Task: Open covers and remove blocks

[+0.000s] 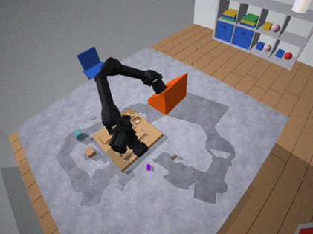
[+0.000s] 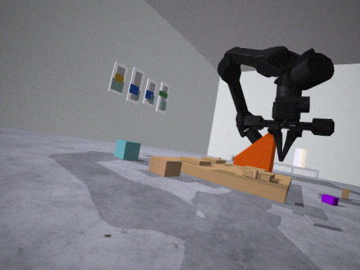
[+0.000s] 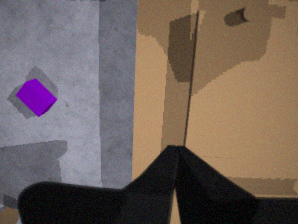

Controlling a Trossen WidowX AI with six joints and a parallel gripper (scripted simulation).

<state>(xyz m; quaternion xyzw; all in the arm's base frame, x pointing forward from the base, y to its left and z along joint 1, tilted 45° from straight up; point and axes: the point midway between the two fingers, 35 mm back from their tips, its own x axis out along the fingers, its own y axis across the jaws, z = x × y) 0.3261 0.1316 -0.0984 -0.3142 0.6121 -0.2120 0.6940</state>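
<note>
Now: gripper tip 1 cm past the tan puzzle board, 13 cm to the left of it and 5 cm above it. Also, from my gripper tip: cyan block (21 cm ahead, 32 cm to the right, 4 cm below); small brown block (14 cm behind, 15 cm to the left, 5 cm below); purple block (11 cm to the left, 6 cm below).
</note>
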